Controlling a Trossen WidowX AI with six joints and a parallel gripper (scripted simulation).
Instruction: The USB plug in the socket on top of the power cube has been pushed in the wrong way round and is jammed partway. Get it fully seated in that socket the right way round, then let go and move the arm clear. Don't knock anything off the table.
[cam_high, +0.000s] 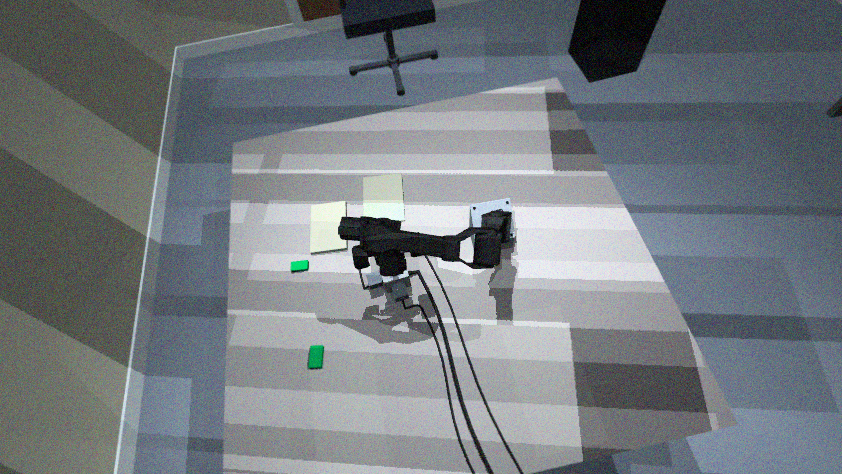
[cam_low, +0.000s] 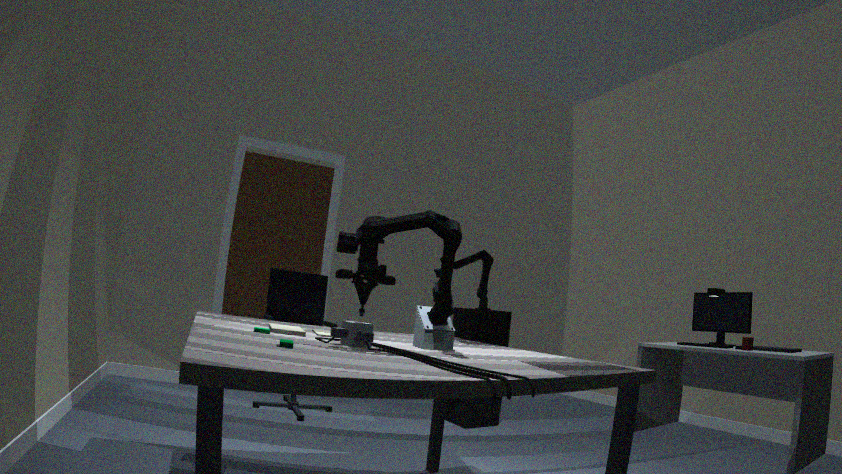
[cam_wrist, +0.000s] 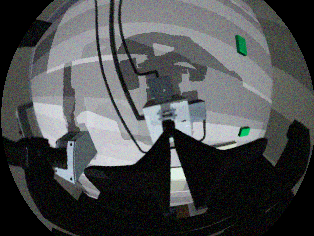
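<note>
Right now the dark USB plug is 2 cm below my gripper tip.
</note>
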